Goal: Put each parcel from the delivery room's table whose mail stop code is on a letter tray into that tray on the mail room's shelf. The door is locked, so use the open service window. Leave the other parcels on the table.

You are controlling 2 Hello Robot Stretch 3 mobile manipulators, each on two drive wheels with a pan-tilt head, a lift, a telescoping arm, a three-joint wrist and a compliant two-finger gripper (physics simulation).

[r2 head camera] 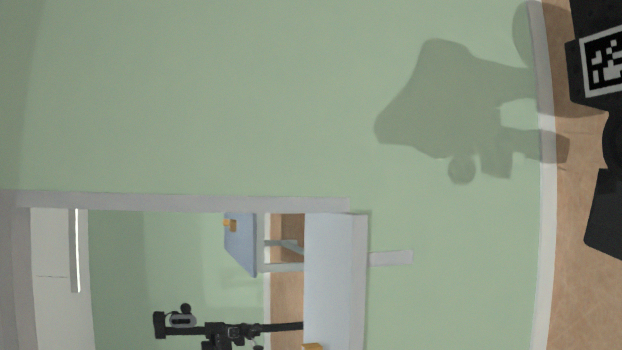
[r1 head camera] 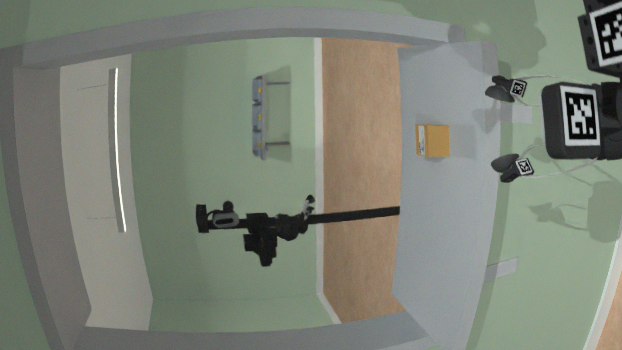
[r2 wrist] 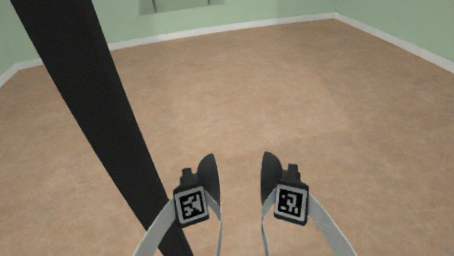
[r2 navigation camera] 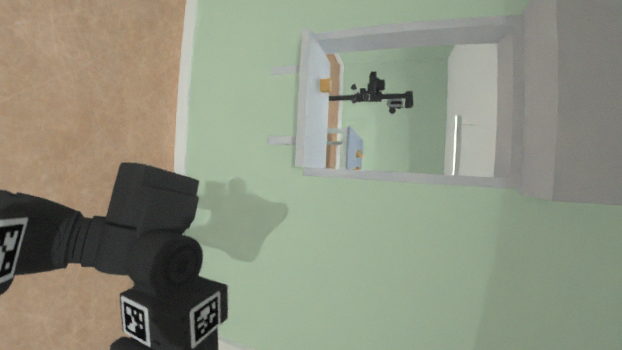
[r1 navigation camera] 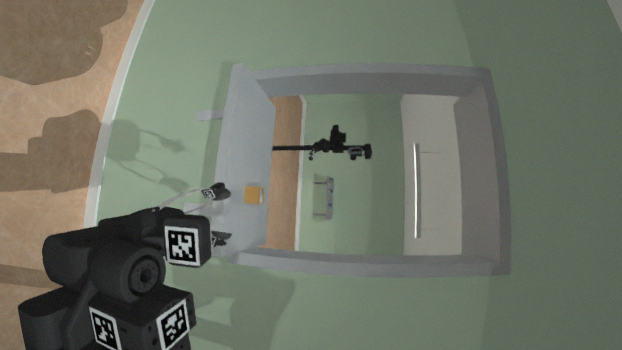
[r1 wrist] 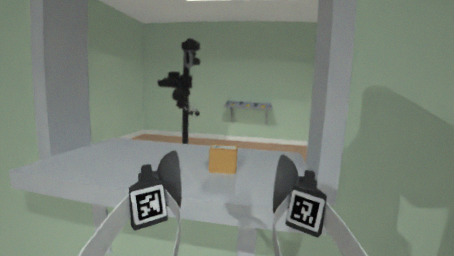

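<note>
An orange parcel (r1 head camera: 437,141) (r1 navigation camera: 252,195) (r1 wrist: 223,160) (r2 head camera: 312,346) (r2 navigation camera: 325,85) stands on the grey service-window sill (r1 head camera: 435,225) (r1 navigation camera: 245,140) (r1 wrist: 100,165) (r2 head camera: 330,275) (r2 navigation camera: 312,115). Its white label faces the mail room; its code is unreadable. r1's gripper (r1 head camera: 501,129) (r1 navigation camera: 221,215) (r1 wrist: 228,179) is open and empty at the sill's delivery-room edge, short of the parcel. r2's gripper (r2 wrist: 240,176) is open and empty above the mail-room floor. Three letter trays (r1 head camera: 258,117) (r1 navigation camera: 329,197) (r1 wrist: 248,105) with yellow marks sit on the far wall shelf. Small orange parcels (r2 head camera: 232,225) (r2 navigation camera: 359,154) lie on the delivery table (r2 head camera: 242,250) (r2 navigation camera: 353,145).
Grey posts and a lintel frame the window opening. r2's black mast (r1 head camera: 355,215) (r1 wrist: 185,125) stands beyond the sill, left of the shelf in r1's wrist view. r1's mast (r2 head camera: 282,327) (r2 navigation camera: 340,98) stands across the window from r2. r2's own mast (r2 wrist: 95,110) crosses its wrist view at left.
</note>
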